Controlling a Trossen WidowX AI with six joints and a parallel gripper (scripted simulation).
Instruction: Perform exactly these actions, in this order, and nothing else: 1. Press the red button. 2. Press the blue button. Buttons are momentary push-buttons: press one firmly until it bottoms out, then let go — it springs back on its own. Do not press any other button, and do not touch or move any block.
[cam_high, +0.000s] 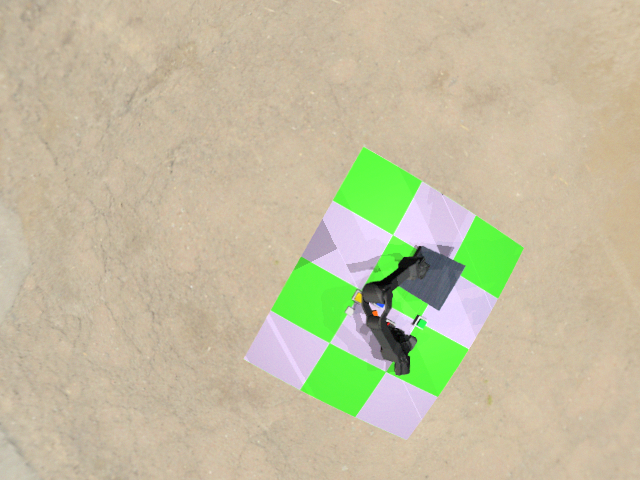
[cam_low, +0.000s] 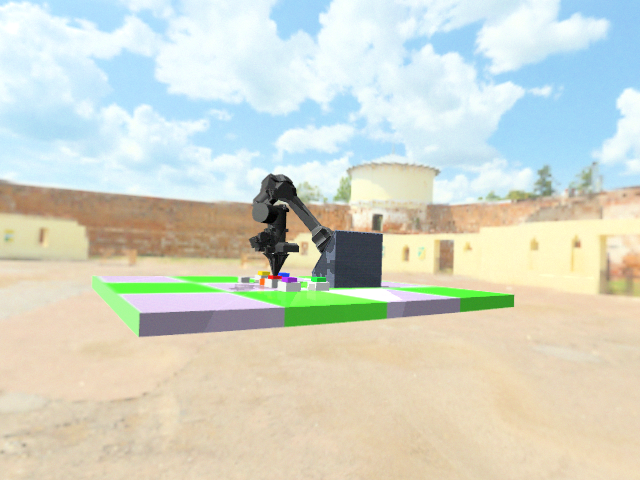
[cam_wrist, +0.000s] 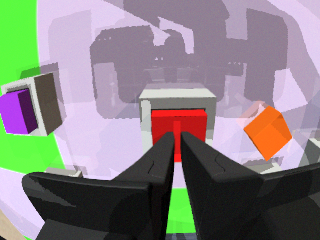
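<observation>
The red button is 1 cm below my gripper tip. Also, from my gripper tip: blue button: 9 cm to the right, 8 cm behind; then orange block: 8 cm to the right, 3 cm below, 1 cm behind; then purple button: 13 cm to the left, 2 cm ahead.
</observation>
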